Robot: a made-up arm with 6 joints. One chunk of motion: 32 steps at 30 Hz.
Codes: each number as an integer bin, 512 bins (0 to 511) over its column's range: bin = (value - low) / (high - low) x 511, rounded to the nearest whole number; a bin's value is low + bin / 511 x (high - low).
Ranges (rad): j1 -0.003..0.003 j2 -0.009..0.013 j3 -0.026..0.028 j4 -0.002..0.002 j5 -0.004..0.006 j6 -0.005..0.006
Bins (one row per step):
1: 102 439 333 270 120 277
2: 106 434 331 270 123 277
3: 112 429 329 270 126 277
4: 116 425 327 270 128 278
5: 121 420 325 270 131 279
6: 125 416 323 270 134 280
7: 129 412 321 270 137 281
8: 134 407 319 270 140 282
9: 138 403 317 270 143 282
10: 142 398 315 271 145 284
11: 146 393 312 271 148 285
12: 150 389 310 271 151 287
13: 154 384 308 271 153 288
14: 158 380 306 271 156 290
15: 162 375 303 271 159 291
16: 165 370 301 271 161 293
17: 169 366 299 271 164 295
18: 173 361 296 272 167 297
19: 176 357 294 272 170 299
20: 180 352 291 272 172 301
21: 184 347 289 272 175 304
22: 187 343 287 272 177 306
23: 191 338 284 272 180 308
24: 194 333 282 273 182 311
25: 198 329 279 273 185 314
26: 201 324 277 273 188 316
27: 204 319 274 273 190 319
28: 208 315 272 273 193 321
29: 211 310 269 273 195 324
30: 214 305 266 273 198 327
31: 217 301 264 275 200 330
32: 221 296 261 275 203 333
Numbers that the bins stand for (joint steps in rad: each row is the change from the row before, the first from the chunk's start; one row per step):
1: -0.00180 0.00990 0.00919 0.00011 -0.00165 0.00096
2: -0.00176 0.00968 0.00898 0.00011 -0.00159 0.00096
3: -0.00168 0.00947 0.00877 0.00011 -0.00153 0.00096
4: -0.00164 0.00930 0.00856 0.00011 -0.00150 0.00098
5: -0.00158 0.00908 0.00834 0.00011 -0.00144 0.00101
6: -0.00153 0.00891 0.00813 0.00011 -0.00138 0.00103
7: -0.00149 0.00874 0.00792 0.00011 -0.00132 0.00105
8: -0.00143 0.00852 0.00771 0.00011 -0.00126 0.00107
9: -0.00138 0.00835 0.00750 0.00011 -0.00120 0.00107
10: -0.00133 0.00814 0.00729 0.00012 -0.00116 0.00111
11: -0.00129 0.00792 0.00697 0.00012 -0.00110 0.00114
12: -0.00124 0.00775 0.00676 0.00012 -0.00105 0.00118
13: -0.00119 0.00753 0.00655 0.00012 -0.00101 0.00120
14: -0.00114 0.00736 0.00634 0.00012 -0.00095 0.00124
15: -0.00110 0.00714 0.00602 0.00012 -0.00089 0.00126
16: -0.00106 0.00693 0.00581 0.00012 -0.00085 0.00131
17: -0.00102 0.00676 0.00560 0.00012 -0.00079 0.00135
18: -0.00097 0.00654 0.00528 0.00013 -0.00073 0.00139
19: -0.00093 0.00637 0.00507 0.00013 -0.00067 0.00144
20: -0.00089 0.00615 0.00475 0.00013 -0.00063 0.00148
21: -0.00084 0.00594 0.00454 0.00013 -0.00058 0.00154
22: -0.00080 0.00577 0.00433 0.00013 -0.00054 0.00159
23: -0.00076 0.00555 0.00401 0.00013 -0.00048 0.00163
24: -0.00072 0.00534 0.00380 0.00014 -0.00044 0.00169
25: -0.00068 0.00516 0.00348 0.00014 -0.00038 0.00176
26: -0.00064 0.00495 0.00327 0.00014 -0.00032 0.00180
27: -0.00060 0.00473 0.00295 0.00014 -0.00028 0.00187
28: -0.00056 0.00456 0.00274 0.00014 -0.00022 0.00191
29: -0.00052 0.00435 0.00243 0.00014 -0.00018 0.00197
30: -0.00049 0.00413 0.00211 0.00014 -0.00013 0.00204
31: -0.00045 0.00396 0.00190 0.00015 -0.00009 0.00210
32: -0.00041 0.00374 0.00158 0.00015 -0.00003 0.00217

